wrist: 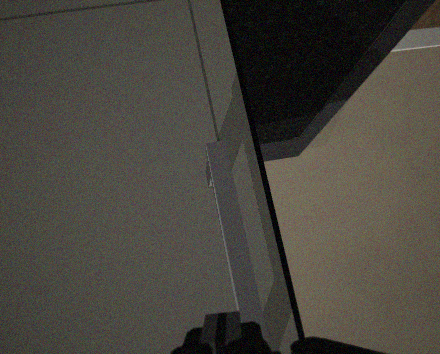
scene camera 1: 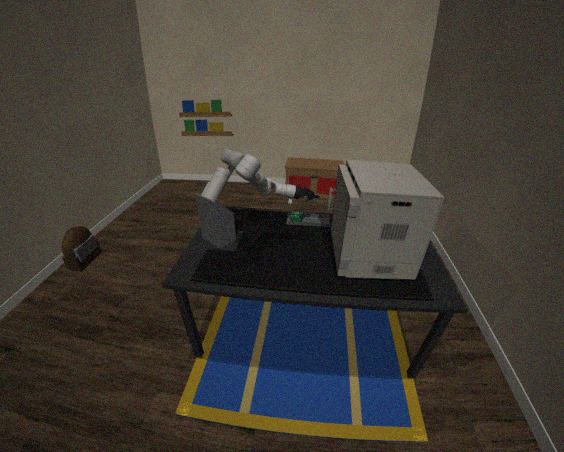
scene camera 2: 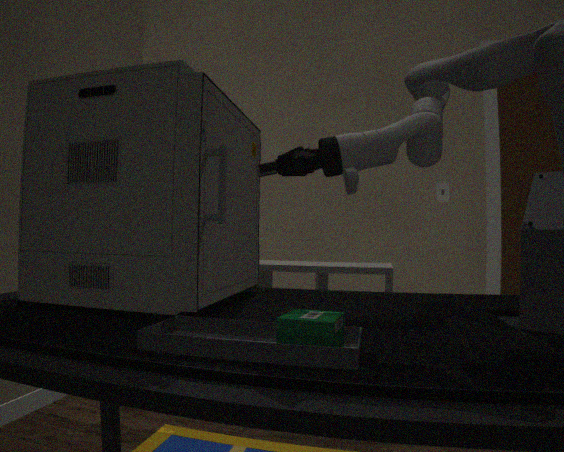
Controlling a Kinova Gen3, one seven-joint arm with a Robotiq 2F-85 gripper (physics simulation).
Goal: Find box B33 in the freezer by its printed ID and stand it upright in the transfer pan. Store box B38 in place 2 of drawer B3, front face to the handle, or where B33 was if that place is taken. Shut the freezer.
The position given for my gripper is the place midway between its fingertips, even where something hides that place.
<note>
I see my gripper (scene camera 2: 256, 171), a grey transfer pan (scene camera 2: 251, 341) and a white freezer (scene camera 1: 384, 214).
My gripper is seen too in the wrist view (wrist: 225, 337). The wrist view does not show the grey transfer pan: it is out of frame.
</note>
